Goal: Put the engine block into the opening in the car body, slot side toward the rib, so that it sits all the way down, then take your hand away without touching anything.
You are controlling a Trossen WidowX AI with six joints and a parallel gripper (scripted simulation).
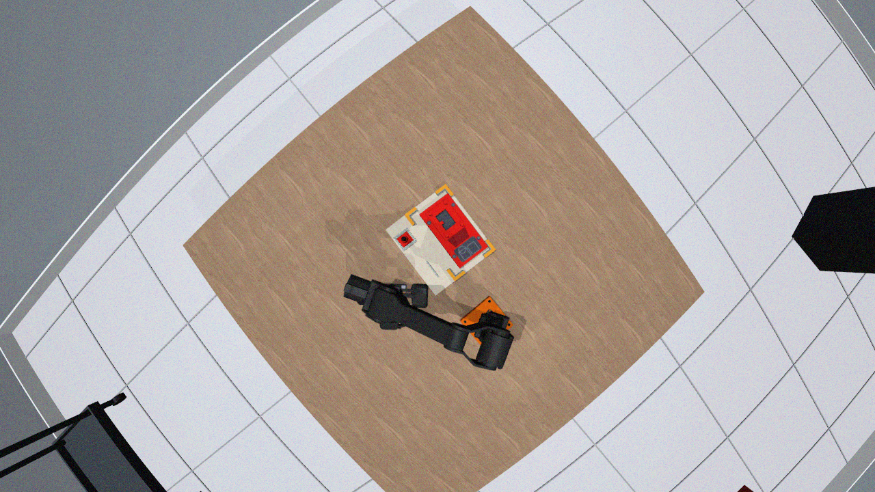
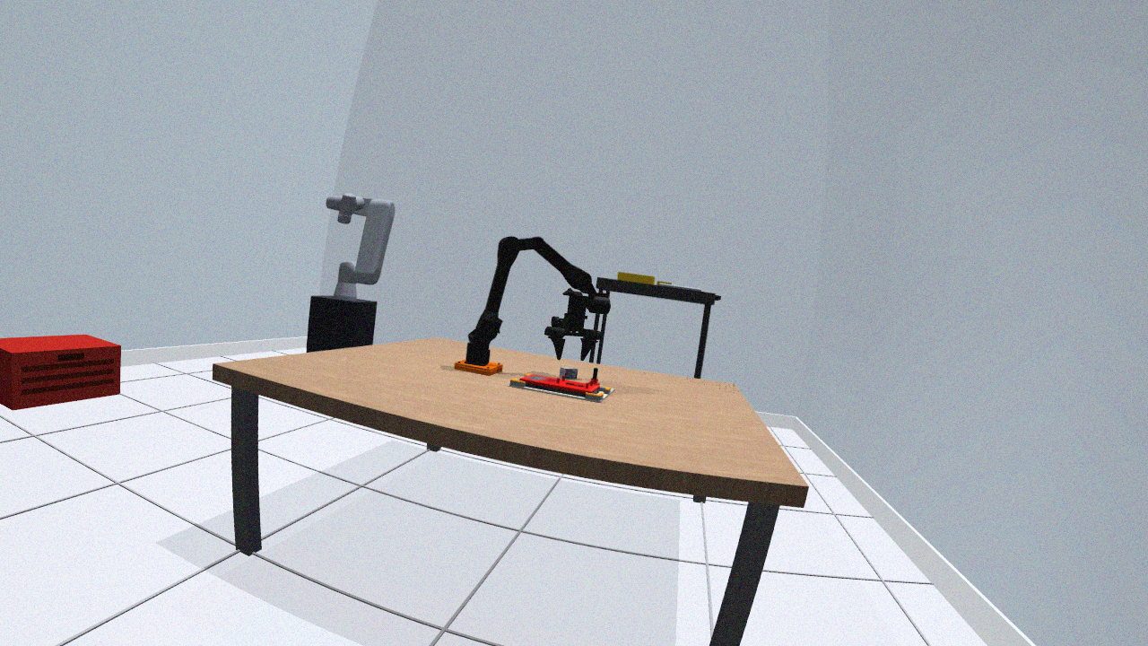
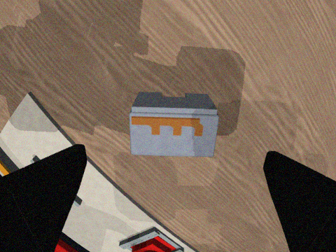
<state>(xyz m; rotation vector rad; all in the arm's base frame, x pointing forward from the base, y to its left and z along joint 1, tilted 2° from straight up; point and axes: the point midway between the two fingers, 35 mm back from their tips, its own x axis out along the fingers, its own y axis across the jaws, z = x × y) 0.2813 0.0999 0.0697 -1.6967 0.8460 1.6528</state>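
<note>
Now: the engine block 50 mm below my gripper tip. The rest, counted from my gripper tip: small stand (130 mm to the right, 80 mm ahead, 20 mm below).
</note>
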